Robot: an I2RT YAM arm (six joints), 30 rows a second.
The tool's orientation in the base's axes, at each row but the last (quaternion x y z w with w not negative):
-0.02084 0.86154 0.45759 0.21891
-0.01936 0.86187 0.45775 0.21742
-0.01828 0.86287 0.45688 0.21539
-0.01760 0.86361 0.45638 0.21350
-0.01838 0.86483 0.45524 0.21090
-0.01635 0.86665 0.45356 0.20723
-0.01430 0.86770 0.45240 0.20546
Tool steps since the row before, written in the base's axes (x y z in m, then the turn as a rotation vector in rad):
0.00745 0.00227 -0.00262 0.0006 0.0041 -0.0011
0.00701 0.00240 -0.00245 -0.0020 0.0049 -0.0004
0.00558 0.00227 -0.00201 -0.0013 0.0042 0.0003
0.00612 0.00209 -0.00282 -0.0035 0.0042 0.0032
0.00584 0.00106 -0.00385 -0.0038 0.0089 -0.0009
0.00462 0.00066 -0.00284 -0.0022 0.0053 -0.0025
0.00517 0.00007 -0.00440 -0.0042 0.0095 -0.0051
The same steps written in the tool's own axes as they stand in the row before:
-0.00532 -0.00248 0.00575 0.0006 0.0014 0.0040
-0.00498 -0.00215 0.00561 0.0028 0.0030 0.0034
-0.00390 -0.00152 0.00477 0.0018 0.0030 0.0027
-0.00413 -0.00236 0.00521 0.0026 0.0057 0.0005
-0.00368 -0.00369 0.00479 0.0052 0.0054 0.0062
-0.00305 -0.00282 0.00354 0.0038 0.0016 0.0047
-0.00309 -0.00448 0.00406 0.0073 0.0025 0.0087

